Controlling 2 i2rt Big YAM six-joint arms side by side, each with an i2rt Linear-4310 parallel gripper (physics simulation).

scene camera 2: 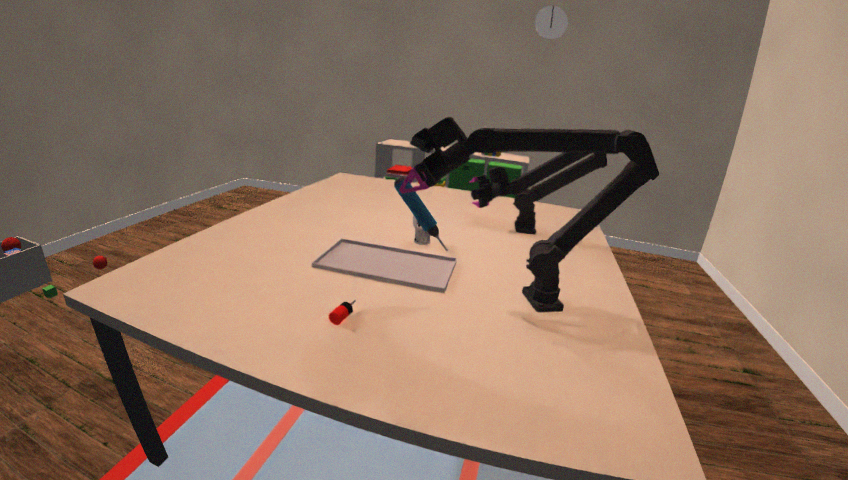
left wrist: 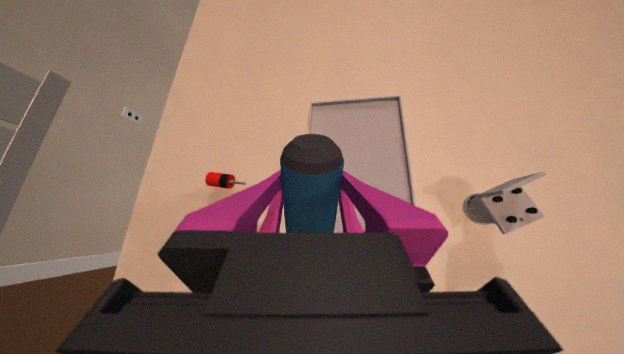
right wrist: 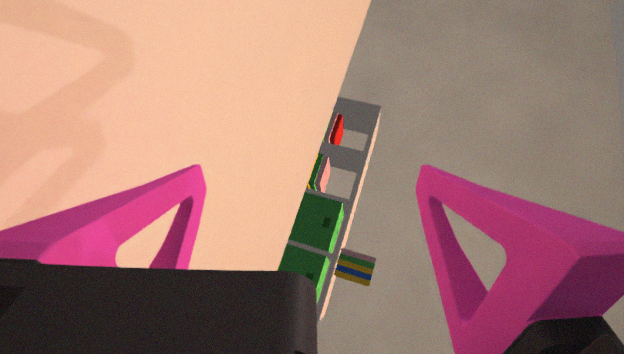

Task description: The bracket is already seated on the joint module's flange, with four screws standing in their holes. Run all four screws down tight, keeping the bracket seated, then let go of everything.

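Where they show: left gripper, between the fingertips: (scene camera 2: 402, 190) (left wrist: 311, 177); right gripper, between the fingertips: (right wrist: 311, 176); left arm's base, origin of its link: (scene camera 2: 541, 300); right arm's base, origin of its link: (scene camera 2: 524, 228).
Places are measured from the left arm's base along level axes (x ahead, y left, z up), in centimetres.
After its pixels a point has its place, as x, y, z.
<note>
My left gripper (scene camera 2: 410, 181) @(40.8, -15.0, 26.9) (left wrist: 311, 177) @(40.8, -15.0, 26.9) is shut on the handle of a blue screwdriver (scene camera 2: 418, 208) @(36.6, -10.6, 23.3) (left wrist: 312, 202) @(38.7, -14.6, 28.9), tilted, with its thin shaft pointing down in the scene view. The light grey bracket (left wrist: 515, 205) @(28.9, -43.9, 6.6) sits on the joint module (scene camera 2: 421, 239) @(29.9, -40.5, 2.0) (left wrist: 474, 209) @(29.9, -40.5, 2.5), at the right of the left wrist view. Four dark screw heads show on its plate; how deep they sit I cannot tell. In the scene view the screwdriver passes in front of the module and hides most of the bracket. My right gripper (scene camera 2: 474, 192) @(1.2, -81.6, 9.6) (right wrist: 311, 176) @(1.2, -81.6, 9.6) is open and empty, farther back over the table.
A shallow grey tray (scene camera 2: 380, 281) @(46.0, -12.4, 0.3) (left wrist: 406, 160) @(43.9, -34.8, 0.9) lies in front of the module in the scene view. A red screwdriver (scene camera 2: 340, 313) @(56.5, 9.2, 3.0) (left wrist: 216, 179) @(56.3, 7.0, 3.4) lies on the table (scene camera 2: 505, 380) @(22.2, 30.9, 0.0). A shelf unit with green bins (scene camera 2: 505, 171) (right wrist: 319, 220) stands beyond the table edge.
</note>
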